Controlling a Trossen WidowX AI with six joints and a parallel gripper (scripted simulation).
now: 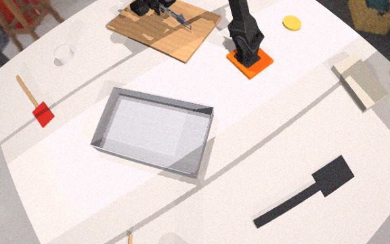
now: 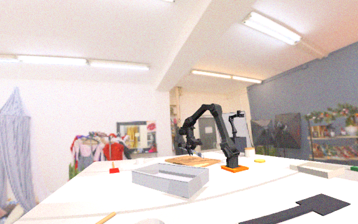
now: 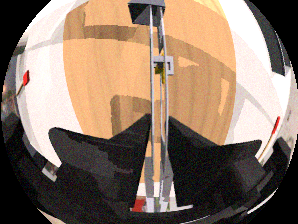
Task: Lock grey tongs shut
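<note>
The wooden board lies 4 cm below my gripper tip. The rest, counted from my gripper tip: grey roasting tin (28 cm ahead, 33 cm to the left, 2 cm below); then white cylinder (36 cm ahead, 14 cm to the right, 3 cm below); then yellow disc (35 cm behind, 32 cm to the left, 4 cm below).
</note>
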